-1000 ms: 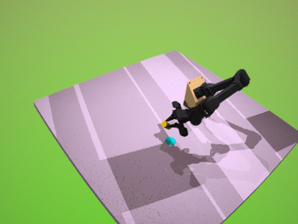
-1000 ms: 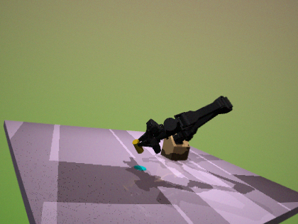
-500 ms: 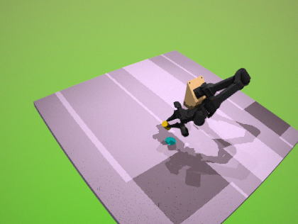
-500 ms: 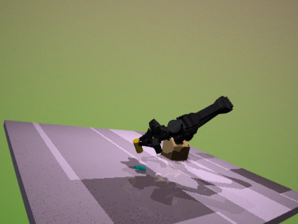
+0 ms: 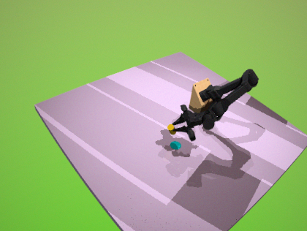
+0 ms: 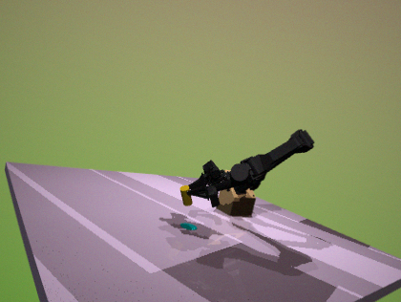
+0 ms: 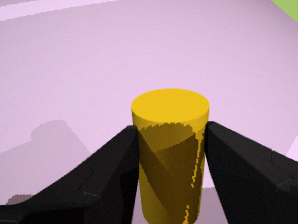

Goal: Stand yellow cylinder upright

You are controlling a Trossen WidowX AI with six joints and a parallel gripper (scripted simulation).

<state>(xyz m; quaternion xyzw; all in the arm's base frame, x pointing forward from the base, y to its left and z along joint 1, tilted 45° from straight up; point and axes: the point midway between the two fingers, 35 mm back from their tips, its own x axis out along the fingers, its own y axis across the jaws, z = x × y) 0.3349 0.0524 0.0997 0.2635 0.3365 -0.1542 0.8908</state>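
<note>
The cyan circle is 2 cm behind my gripper tip, 3 cm to the left of it and 12 cm below it. The rest, counted from my gripper tip: yellow tall cylinder (1 cm behind, 2 cm below).
</note>
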